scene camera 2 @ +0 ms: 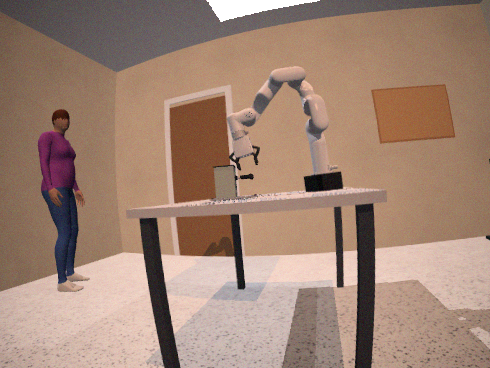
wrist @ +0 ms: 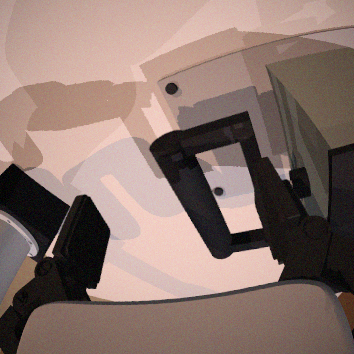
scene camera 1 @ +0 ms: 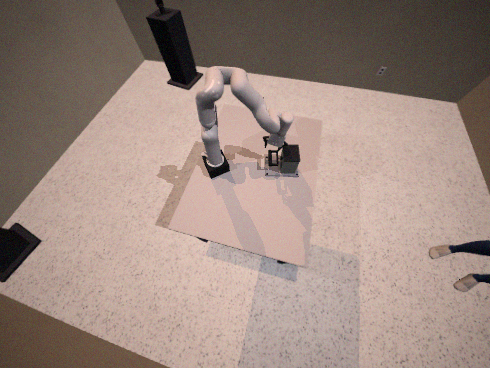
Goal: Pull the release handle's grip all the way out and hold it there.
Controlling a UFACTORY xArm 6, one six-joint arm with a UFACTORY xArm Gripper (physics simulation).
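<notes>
The release handle is a dark rectangular loop whose thick outer bar is the grip (scene camera 1: 273, 158) (scene camera 2: 247, 176) (wrist: 192, 200). It stands out from the side of a grey-green box (scene camera 1: 290, 161) (scene camera 2: 225, 183) (wrist: 315, 100) on a light base plate (wrist: 205, 82). My gripper (scene camera 1: 276, 144) (scene camera 2: 247, 165) (wrist: 172, 198) is open and empty, above the handle and tilted. In the wrist view the grip lies between the two fingers, nearer the right one. The right finger overlaps the loop's inner bar and hides most of the link to the box; contact cannot be told.
The box's plate lies on the pale table (scene camera 1: 240, 215) (scene camera 2: 300, 201). The robot's black base (scene camera 1: 218, 171) (scene camera 2: 323, 182) (wrist: 35, 200) stands on the table, on the handle's side of the box. A person (scene camera 2: 62, 165) stands away from the table. A dark pedestal (scene camera 1: 175, 47) stands by the wall.
</notes>
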